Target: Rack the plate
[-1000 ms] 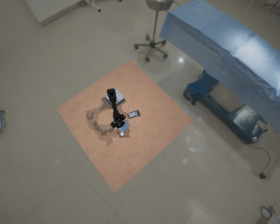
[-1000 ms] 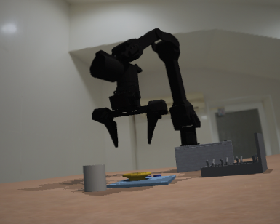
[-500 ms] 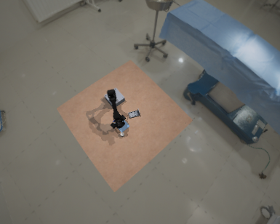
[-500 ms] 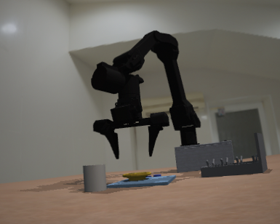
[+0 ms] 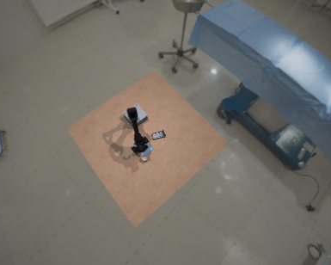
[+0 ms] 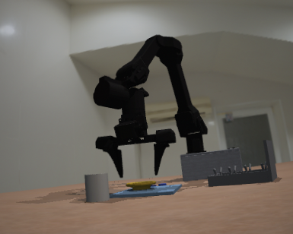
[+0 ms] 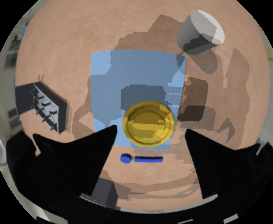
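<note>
My gripper tip is now 20 mm above the yellow plate. Also, from my gripper tip: cup (110 mm ahead, 60 mm to the right, 10 mm below); then blue utensil (90 mm behind, 30 mm to the left, 30 mm below); then blue mat (30 mm below, 20 mm to the left, 20 mm ahead).
</note>
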